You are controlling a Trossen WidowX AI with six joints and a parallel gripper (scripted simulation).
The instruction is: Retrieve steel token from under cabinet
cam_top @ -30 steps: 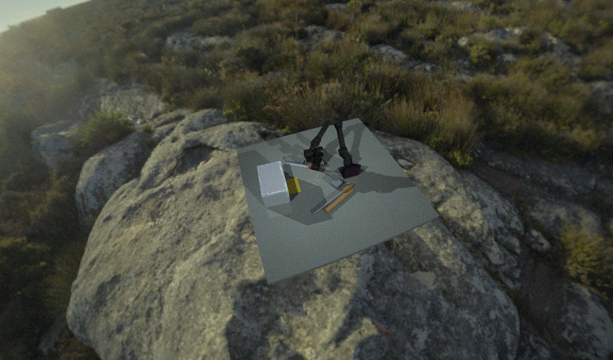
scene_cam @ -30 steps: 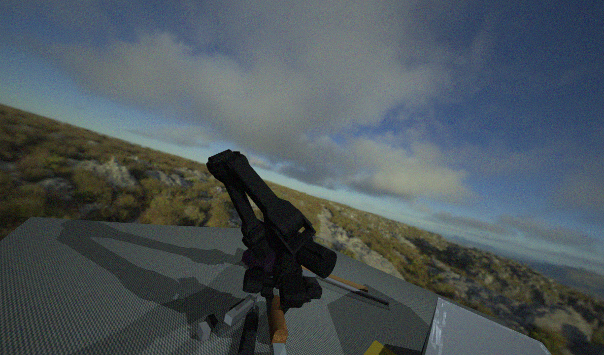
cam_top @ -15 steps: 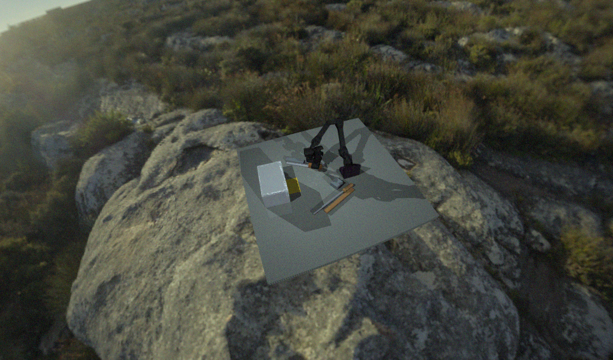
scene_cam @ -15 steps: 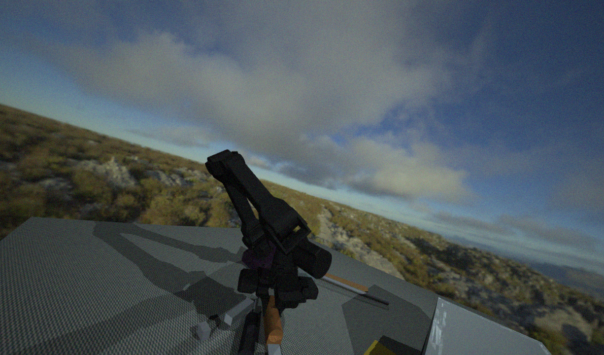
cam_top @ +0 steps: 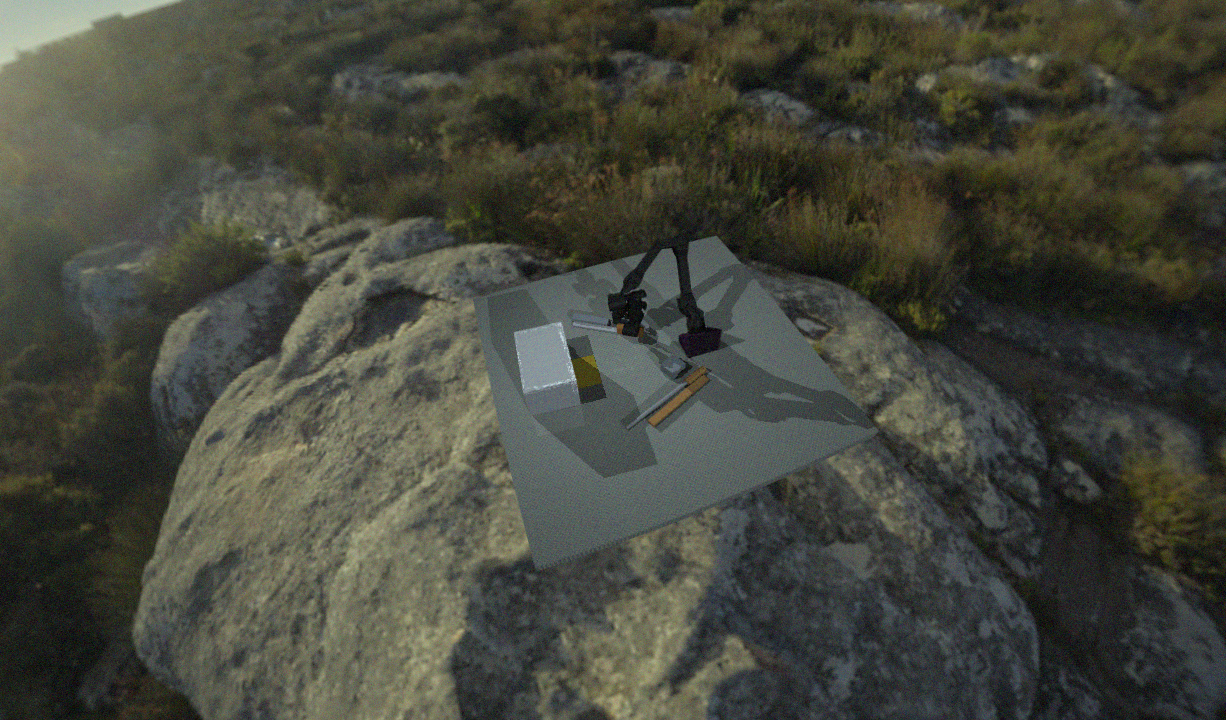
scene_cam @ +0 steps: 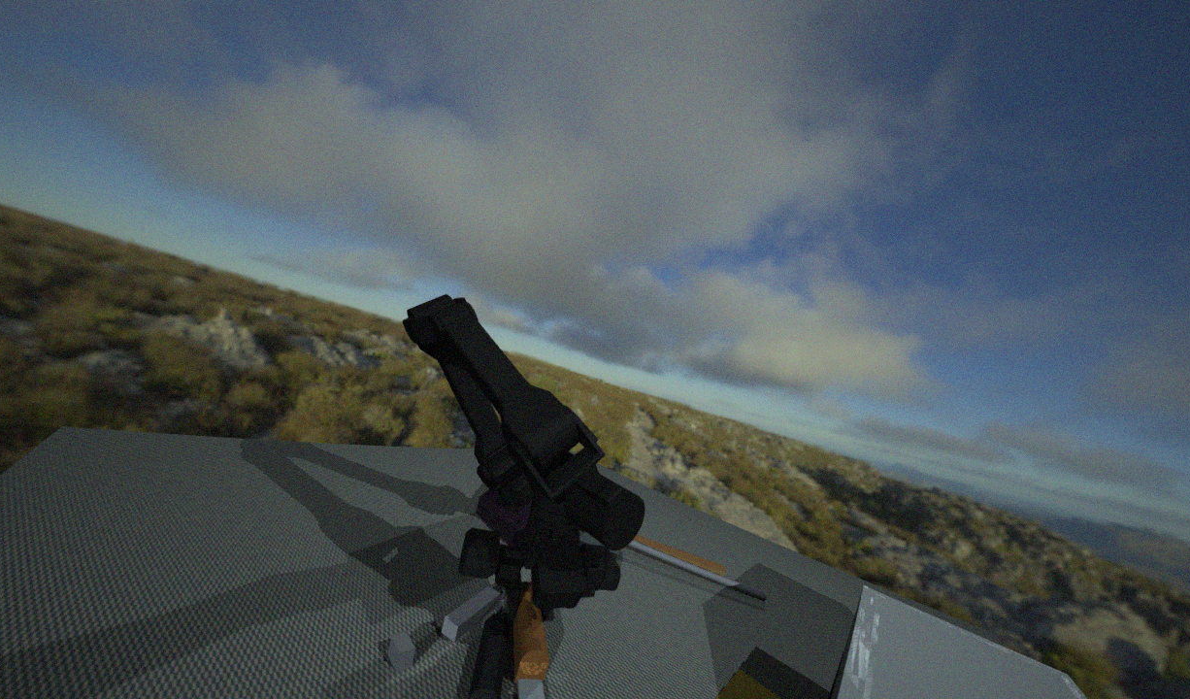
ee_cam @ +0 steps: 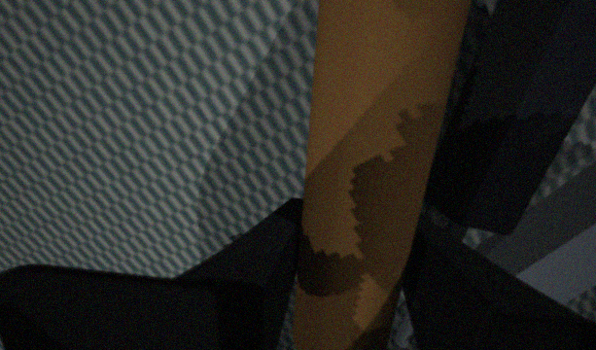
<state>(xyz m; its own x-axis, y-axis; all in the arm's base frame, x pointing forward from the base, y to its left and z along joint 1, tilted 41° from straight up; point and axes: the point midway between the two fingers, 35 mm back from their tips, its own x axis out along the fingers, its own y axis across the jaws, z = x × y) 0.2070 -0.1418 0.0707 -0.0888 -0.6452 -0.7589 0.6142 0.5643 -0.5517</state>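
The grey bar lies 50 mm behind my gripper tip and 40 mm to the right of it. From my gripper tip the other things lie so: grey block: 50 mm behind, 240 mm to the left, 10 mm above; small grey cube: 40 mm behind, 140 mm to the right; wooden stick: 10 mm behind, 380 mm to the left.
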